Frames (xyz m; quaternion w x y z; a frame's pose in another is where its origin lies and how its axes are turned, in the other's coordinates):
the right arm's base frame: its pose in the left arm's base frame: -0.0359 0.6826 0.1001 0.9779 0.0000 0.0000 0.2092
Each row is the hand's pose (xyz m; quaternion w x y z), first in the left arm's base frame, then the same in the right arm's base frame.
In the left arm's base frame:
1: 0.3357 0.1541 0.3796 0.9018 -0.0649 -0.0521 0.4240
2: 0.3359 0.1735 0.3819 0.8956 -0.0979 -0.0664 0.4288
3: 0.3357 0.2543 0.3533 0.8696 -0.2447 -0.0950 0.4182
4: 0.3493 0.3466 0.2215 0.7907 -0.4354 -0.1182 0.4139
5: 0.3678 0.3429 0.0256 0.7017 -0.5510 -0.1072 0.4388
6: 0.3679 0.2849 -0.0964 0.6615 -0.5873 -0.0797 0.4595
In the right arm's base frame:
1: 0.1228 -0.6343 0.2795 0.9706 -0.0744 -0.0374 0.2260
2: 0.1310 -0.6167 0.2818 0.9655 -0.1096 -0.0445 0.2320
3: 0.1638 -0.5428 0.2532 0.9378 -0.2592 -0.0417 0.2270
4: 0.2140 -0.4642 0.1214 0.8598 -0.4505 -0.0245 0.2393
5: 0.2294 -0.4751 -0.0745 0.7780 -0.5612 0.0104 0.2823
6: 0.2057 -0.5281 -0.1965 0.7430 -0.5910 0.0449 0.3110

